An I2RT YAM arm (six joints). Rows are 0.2 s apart.
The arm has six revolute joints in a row. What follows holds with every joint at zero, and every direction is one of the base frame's. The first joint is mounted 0.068 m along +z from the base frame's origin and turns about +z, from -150 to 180 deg. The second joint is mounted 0.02 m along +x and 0.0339 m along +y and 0.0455 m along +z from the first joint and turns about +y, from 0 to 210 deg. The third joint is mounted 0.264 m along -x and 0.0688 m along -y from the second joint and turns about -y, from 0 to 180 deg. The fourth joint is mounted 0.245 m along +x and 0.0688 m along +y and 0.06 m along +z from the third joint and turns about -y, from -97 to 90 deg. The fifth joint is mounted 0.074 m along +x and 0.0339 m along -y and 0.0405 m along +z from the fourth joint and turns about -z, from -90 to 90 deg. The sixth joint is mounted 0.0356 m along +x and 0.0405 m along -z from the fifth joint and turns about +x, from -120 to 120 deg. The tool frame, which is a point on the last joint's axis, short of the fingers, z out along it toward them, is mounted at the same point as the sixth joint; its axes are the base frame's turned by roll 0, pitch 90 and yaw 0 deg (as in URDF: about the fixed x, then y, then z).
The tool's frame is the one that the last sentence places.
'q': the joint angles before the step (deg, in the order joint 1, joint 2, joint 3, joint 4, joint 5, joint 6). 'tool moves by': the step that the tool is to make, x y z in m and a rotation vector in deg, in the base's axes. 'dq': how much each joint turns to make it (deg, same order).
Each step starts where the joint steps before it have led.
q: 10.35, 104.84, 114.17, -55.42, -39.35, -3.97
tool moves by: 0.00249, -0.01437, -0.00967, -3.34, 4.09, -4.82
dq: -1.86, 0.65, -0.03, -3.55, 3.93, 0.58
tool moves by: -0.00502, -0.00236, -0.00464, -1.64, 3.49, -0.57
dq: -0.15, 0.00, 0.00, -3.94, 1.14, -0.42
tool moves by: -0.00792, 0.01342, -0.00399, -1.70, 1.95, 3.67
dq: 2.21, 0.07, 0.01, -3.48, 0.31, -2.38
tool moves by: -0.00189, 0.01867, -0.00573, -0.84, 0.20, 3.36
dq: 2.84, 0.63, -0.33, 0.02, 0.39, -1.03
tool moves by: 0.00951, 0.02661, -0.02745, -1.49, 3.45, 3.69
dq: 3.43, 3.96, -0.40, 0.31, 0.34, -0.59
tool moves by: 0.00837, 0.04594, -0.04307, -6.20, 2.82, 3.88
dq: 6.01, 6.16, -0.08, 1.41, 5.31, -0.14
